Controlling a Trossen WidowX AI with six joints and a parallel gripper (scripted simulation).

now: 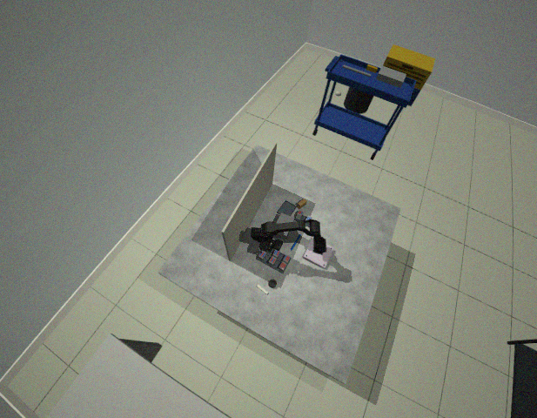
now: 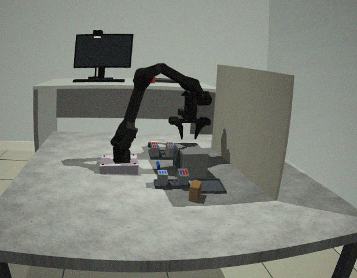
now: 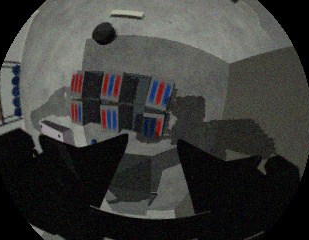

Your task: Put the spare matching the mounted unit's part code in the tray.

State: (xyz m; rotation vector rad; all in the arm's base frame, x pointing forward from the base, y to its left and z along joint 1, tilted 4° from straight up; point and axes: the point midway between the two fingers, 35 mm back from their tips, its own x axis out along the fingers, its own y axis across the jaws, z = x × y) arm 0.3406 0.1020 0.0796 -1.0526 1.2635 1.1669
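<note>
Now: gripper tip 50 mm above the grey spare block. The rest, counted from my gripper tip: rack 80 mm below, 70 mm behind, 40 mm to the left; then blue pen 180 mm behind, 120 mm to the right, 80 mm below; then grey mounted unit 160 mm to the right, 60 mm behind, 40 mm below.
</note>
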